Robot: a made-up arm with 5 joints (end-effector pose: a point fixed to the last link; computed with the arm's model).
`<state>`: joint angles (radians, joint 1 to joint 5).
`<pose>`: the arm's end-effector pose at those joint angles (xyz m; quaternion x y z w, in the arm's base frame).
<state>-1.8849 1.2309 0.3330 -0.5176 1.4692</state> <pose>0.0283 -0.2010 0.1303 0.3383 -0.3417 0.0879 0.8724</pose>
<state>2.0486 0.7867 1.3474 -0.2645 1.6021</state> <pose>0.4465 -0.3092 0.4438 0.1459 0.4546 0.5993 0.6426</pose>
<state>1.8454 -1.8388 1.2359 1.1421 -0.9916</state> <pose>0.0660 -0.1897 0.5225 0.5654 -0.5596 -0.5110 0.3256</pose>
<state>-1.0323 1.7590 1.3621 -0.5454 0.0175</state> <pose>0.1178 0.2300 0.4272 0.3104 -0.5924 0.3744 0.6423</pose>
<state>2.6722 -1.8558 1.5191 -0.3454 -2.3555</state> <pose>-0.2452 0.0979 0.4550 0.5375 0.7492 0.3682 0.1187</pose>
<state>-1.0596 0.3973 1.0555 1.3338 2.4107</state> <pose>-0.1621 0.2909 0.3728 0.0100 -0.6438 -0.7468 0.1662</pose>
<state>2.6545 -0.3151 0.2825 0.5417 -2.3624</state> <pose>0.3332 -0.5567 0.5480 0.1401 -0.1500 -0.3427 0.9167</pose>
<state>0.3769 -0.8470 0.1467 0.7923 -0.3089</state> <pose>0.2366 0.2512 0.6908 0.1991 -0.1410 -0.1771 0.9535</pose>
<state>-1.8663 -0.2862 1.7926 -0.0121 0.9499</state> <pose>-0.0397 0.0880 0.7176 0.2592 0.2883 -0.4959 0.7770</pose>
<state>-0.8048 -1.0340 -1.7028 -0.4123 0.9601</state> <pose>-0.1752 -0.2499 0.3511 0.2551 0.1263 0.4875 0.8254</pose>
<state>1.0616 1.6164 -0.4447 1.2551 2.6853</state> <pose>-0.2319 0.2121 0.3359 -0.6682 -0.7172 0.1160 0.1598</pose>
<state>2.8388 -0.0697 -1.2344 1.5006 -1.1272</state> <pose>0.4849 -0.1632 0.2949 0.1400 0.6690 -0.1981 0.7026</pose>
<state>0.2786 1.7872 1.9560 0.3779 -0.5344</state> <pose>0.3050 0.2092 0.6601 -0.4195 -0.6240 -0.1664 0.6380</pose>
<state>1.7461 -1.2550 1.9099 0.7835 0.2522</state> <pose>0.0640 -0.0213 0.5556 -0.5354 0.0587 0.7536 0.3768</pose>
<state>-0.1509 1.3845 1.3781 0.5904 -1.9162</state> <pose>0.4480 0.2947 0.5088 -0.4370 0.0311 0.3874 0.8112</pose>
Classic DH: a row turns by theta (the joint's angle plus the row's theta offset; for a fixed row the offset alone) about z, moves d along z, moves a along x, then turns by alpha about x. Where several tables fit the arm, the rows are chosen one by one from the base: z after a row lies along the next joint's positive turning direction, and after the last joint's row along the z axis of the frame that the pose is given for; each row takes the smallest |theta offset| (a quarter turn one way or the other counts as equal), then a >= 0, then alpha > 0; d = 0 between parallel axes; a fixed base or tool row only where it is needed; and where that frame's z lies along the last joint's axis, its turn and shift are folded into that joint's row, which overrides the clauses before.
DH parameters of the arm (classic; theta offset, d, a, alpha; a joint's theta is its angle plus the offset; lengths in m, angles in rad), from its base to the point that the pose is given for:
base (fixed): 0.0144 0 0.139 3.1416
joint 1: -1.5564 -0.536 0.088 1.5708
joint 2: 0.3696 0.1149 0.007 -2.0854
joint 3: 0 -0.0651 0.3303 2.0854
joint 4: -0.3696 -0.029 0.064 -1.5708
joint 5: -0.7301 0.23 -0.1458 2.7364
tool (fixed): -2.4608 0.1915 0 0

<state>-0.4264 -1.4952 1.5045 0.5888 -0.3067</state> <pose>0.2557 0.0218 0.5262 0.6115 0.3185 -0.4386 0.5765</pose>
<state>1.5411 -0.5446 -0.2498 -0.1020 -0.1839</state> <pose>0.5186 0.1232 0.5226 0.2364 -0.3552 -0.5687 0.7032</pose>
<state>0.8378 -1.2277 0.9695 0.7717 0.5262</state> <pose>0.2024 0.0525 0.7394 0.3867 0.0319 -0.8680 0.3097</pose>
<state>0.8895 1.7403 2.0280 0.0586 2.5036</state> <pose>0.6524 0.0866 0.4805 -0.2945 0.5876 0.5454 0.5201</pose>
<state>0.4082 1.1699 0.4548 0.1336 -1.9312</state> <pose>0.4136 0.1471 0.1463 -0.1906 0.3428 0.4132 0.8219</pose>
